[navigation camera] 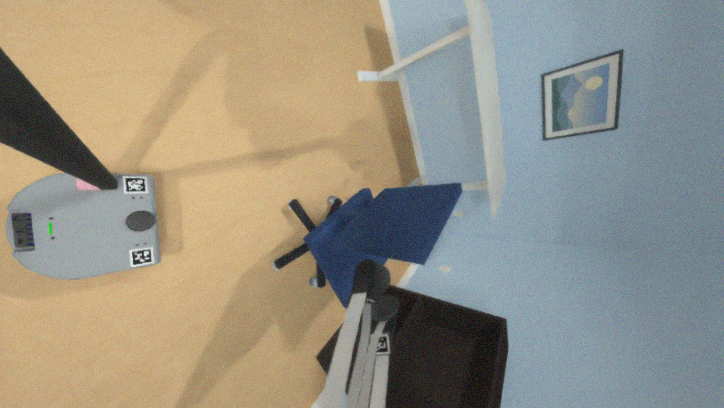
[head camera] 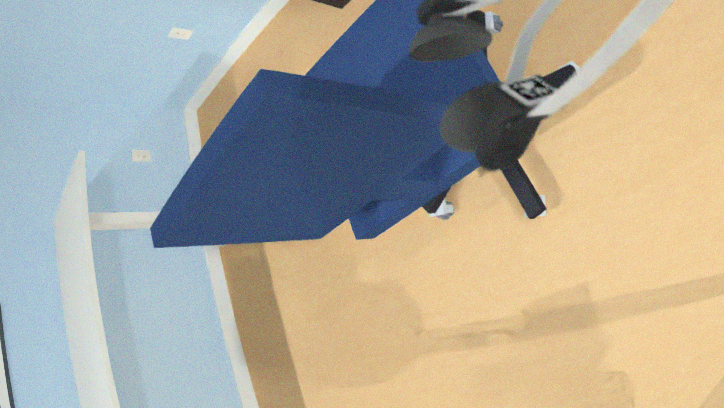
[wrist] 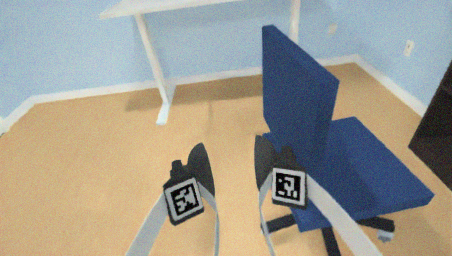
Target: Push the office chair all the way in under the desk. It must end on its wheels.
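Seen in the pictures: gripper, fingertip midpoint: (navigation camera: 379,280) (head camera: 449,101) (wrist: 231,157); robot's base at its link origin: (navigation camera: 139,219).
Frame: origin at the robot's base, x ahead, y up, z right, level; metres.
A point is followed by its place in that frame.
Observation:
The blue office chair (head camera: 303,162) {x 0.652, y 0.836, z 0.054 m} (navigation camera: 400,223) {x 0.651, y 0.844, z 0.055 m} (wrist: 295,90) {x 0.635, y 0.900, z 0.064 m} stands upright on its dark wheeled base, outside the desk. Its backrest is on the side nearer the white desk (head camera: 75,253) {x 1.960, y 0.950, z -0.204 m} (navigation camera: 486,101) {x 1.687, y 0.950, z -0.675 m} (wrist: 150,7) {x 1.459, y 0.950, z -0.928 m}, and in the head and navigation views it overlaps the desk's near leg. The seat points away from the desk. My gripper (head camera: 458,81) {x 0.195, y 1.093, z 0.050 m} (navigation camera: 378,292) {x 0.195, y 1.093, z 0.050 m} (wrist: 231,157) {x 0.195, y 1.093, z 0.050 m} is open with nothing between its fingers. It shows over the seat's edge in the head and navigation views. In the wrist view the chair is at the right, partly behind the right finger. Contact is unclear.
A dark shelf unit (navigation camera: 450,309) {x 1.538, y 0.707, z 0.832 m} (wrist: 440,125) {x 1.569, y 0.180, z 0.903 m} stands by the wall beside the chair and behind my fingers in the navigation view. My grey base (navigation camera: 86,228) {x -0.122, y 0.159, z 0.010 m} is across the floor from the chair. A framed picture (navigation camera: 582,96) {x 2.354, y 1.498, z -0.749 m} hangs above the desk.

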